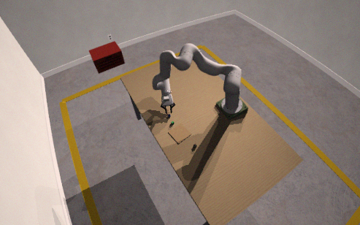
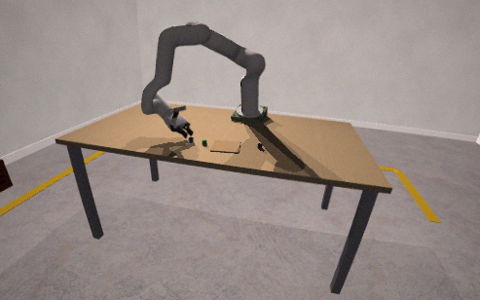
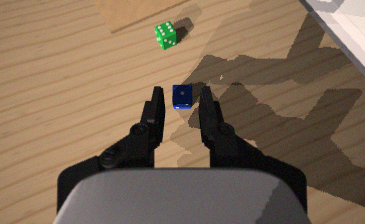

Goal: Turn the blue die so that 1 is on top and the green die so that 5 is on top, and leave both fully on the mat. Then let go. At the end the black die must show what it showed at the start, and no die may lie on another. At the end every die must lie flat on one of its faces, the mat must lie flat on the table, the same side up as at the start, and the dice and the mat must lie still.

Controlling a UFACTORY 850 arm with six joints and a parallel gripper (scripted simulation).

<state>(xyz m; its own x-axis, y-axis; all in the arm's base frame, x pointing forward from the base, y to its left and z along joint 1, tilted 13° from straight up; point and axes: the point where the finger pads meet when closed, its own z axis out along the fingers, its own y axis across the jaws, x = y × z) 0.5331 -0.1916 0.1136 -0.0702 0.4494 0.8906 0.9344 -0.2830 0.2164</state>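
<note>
My gripper is now 1 cm short of the blue die, 3 cm to the right of it and 3 cm above it. Also, from my hand: mat 22 cm to the left, 4 cm below; black die 6 cm behind, 39 cm to the left, 3 cm below; green die 1 cm ahead, 11 cm to the left, 3 cm below.
</note>
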